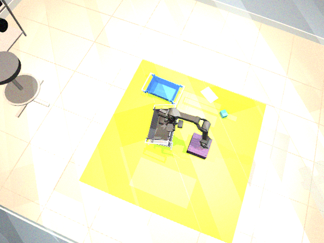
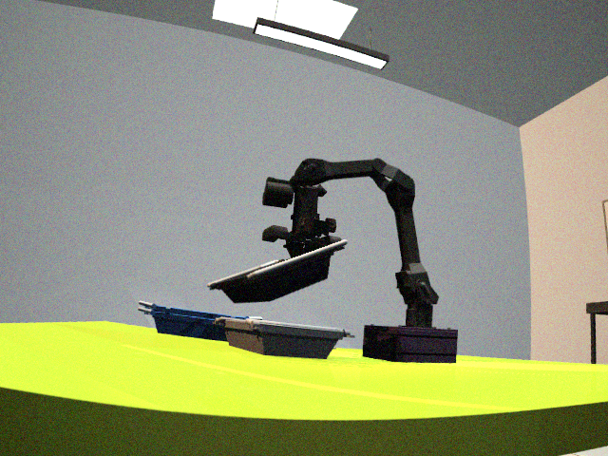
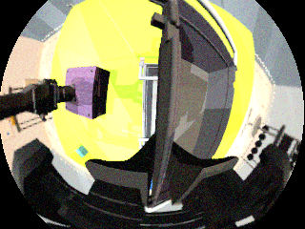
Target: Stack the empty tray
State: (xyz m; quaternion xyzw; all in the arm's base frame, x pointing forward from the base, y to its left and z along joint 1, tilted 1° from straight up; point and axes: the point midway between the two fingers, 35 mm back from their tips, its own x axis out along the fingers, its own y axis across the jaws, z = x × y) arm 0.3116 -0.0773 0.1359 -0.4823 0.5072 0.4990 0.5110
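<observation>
My gripper tip is 80 mm short of the dark grey tray and 10 mm above it. The rest, counted from my gripper tip: white card (460 mm to the right, 320 mm behind, 180 mm below); then cyan block (470 mm behind, 280 mm to the right, 160 mm below).
</observation>
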